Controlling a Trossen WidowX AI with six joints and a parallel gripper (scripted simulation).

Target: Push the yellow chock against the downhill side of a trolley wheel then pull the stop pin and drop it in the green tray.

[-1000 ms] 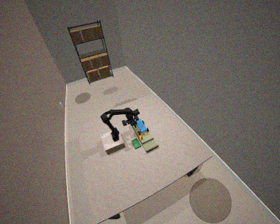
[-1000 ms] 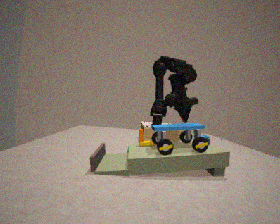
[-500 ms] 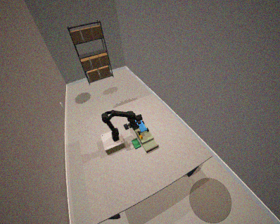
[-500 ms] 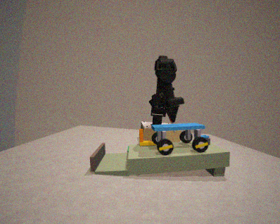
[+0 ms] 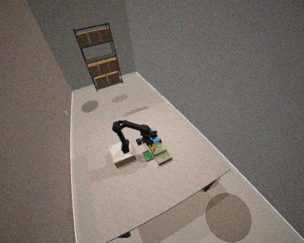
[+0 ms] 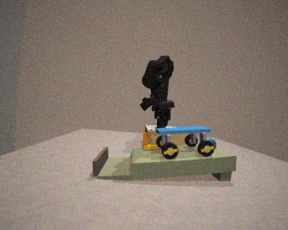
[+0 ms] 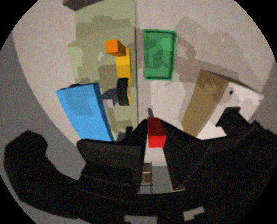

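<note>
The green tray lies 40 mm behind my gripper tip, 70 mm to the right of it and 160 mm below it. The rest, counted from my gripper tip: trolley: 100 mm ahead, 30 mm to the left, 40 mm below; red-headed stop pin: right at my gripper tip; yellow chock: 40 mm ahead, 70 mm to the right, 70 mm below.
</note>
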